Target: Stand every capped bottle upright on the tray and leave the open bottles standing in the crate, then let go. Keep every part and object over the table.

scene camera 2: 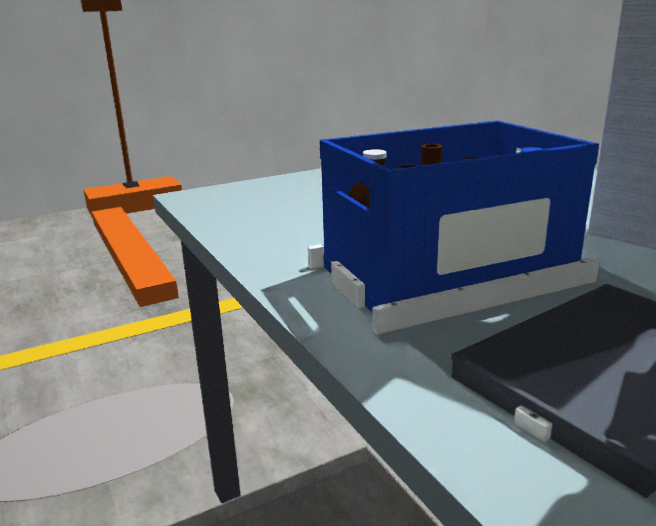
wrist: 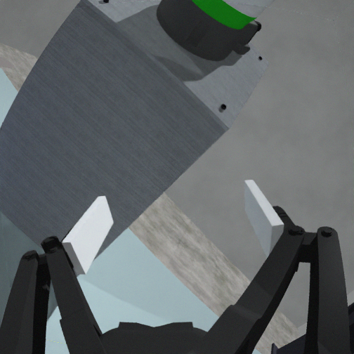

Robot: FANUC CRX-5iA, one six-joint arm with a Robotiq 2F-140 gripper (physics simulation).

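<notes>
A blue crate (scene camera 2: 421,230) stands on the table in the scene view. Inside it a bottle with a white cap (scene camera 2: 374,154) shows near the left end, and a brown open bottle neck (scene camera 2: 431,153) rises near the middle. Other tops in the crate are mostly hidden by its wall. A dark tray (scene camera 2: 553,339) lies in front of the crate at the right, partly cut off by the frame. My gripper (wrist: 174,203) is open in the wrist view, with nothing between its white pads. It does not show in the scene view, so its place relative to the crate cannot be told.
White stop blocks (scene camera 2: 487,295) edge the crate, and a small white block (scene camera 2: 532,422) sits against the tray. The table edge (scene camera 2: 328,383) runs along the left. A grey metal pedestal (wrist: 110,125) with the robot's base on it fills the upper left of the wrist view.
</notes>
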